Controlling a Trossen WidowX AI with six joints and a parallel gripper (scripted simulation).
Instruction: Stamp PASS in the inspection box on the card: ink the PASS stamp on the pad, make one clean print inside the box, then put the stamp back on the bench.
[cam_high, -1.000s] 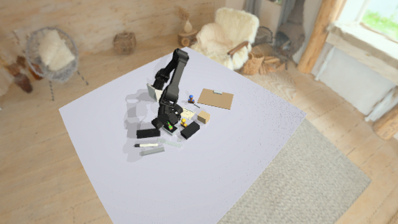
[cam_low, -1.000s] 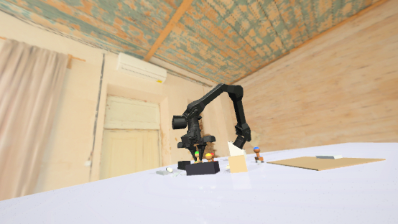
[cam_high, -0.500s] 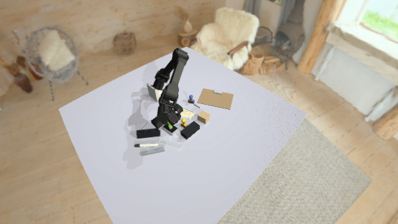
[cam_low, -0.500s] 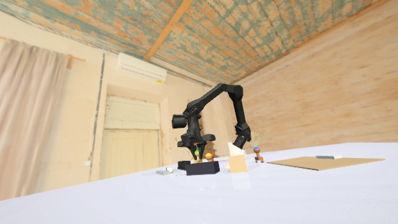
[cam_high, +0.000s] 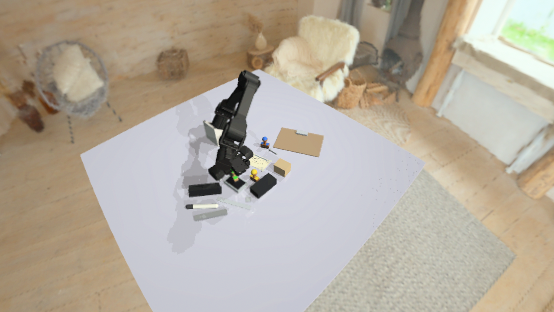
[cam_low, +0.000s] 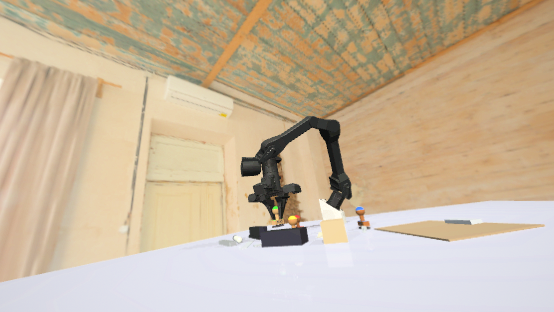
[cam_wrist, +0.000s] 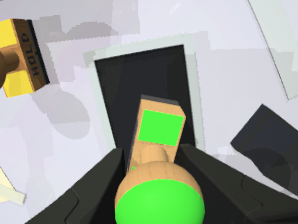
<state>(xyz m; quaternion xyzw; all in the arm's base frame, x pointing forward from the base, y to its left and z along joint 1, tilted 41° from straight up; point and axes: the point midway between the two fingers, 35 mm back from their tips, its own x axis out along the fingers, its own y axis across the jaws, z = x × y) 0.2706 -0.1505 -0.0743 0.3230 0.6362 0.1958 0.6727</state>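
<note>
Now: gripper tip 5 cm above the dark ink pad. Round my gripper tip: red-knobbed stamp 9 cm behind, 4 cm to the left, 4 cm below; then yellow-knobbed stamp 5 cm ahead, 7 cm to the left, 4 cm below; then green-knobbed pass stamp right at my gripper tip.
</note>
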